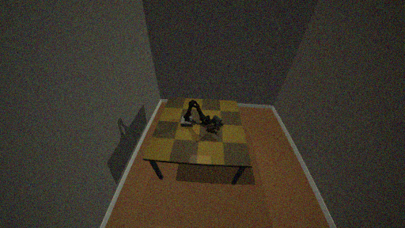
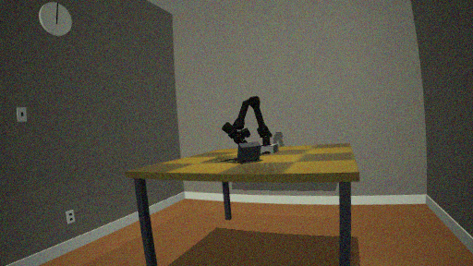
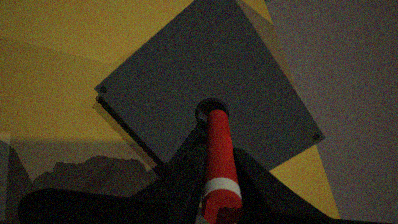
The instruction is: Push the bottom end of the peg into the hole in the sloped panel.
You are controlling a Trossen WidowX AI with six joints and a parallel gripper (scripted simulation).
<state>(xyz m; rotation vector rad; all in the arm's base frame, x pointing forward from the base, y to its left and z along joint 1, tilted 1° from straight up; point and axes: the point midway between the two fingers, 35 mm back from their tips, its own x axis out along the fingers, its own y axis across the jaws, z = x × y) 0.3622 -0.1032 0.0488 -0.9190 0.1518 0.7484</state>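
My gripper tip is now 5 cm short of the dark grey sloped panel, 4 cm to the right of it and 4 cm above it. Round my gripper tip: round red peg: 1 cm to the right, 1 cm behind, 1 cm above.
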